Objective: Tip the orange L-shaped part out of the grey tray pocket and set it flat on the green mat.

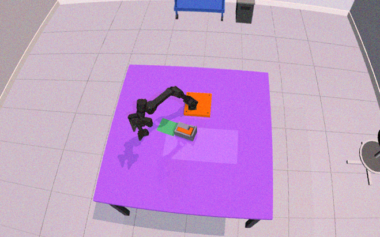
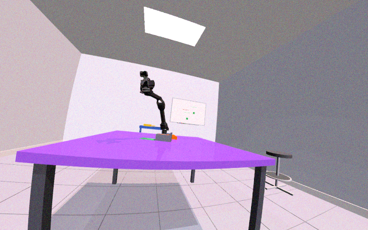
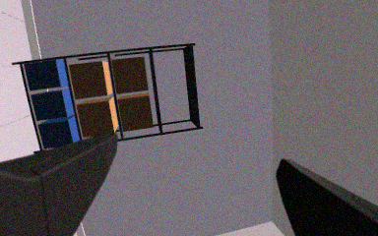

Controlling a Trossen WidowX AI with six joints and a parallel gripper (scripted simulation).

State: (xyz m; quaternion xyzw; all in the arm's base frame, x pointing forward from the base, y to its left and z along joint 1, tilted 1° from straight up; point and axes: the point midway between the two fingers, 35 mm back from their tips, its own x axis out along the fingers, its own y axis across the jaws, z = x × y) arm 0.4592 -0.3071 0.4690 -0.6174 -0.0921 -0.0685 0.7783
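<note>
Right now my gripper tip is 46 cm above the orange L-shaped part, 27 cm to the right of it and 27 cm past it. The rest, counted from my gripper tip: green mat: 52 cm below, 33 cm behind, 11 cm to the left.
</note>
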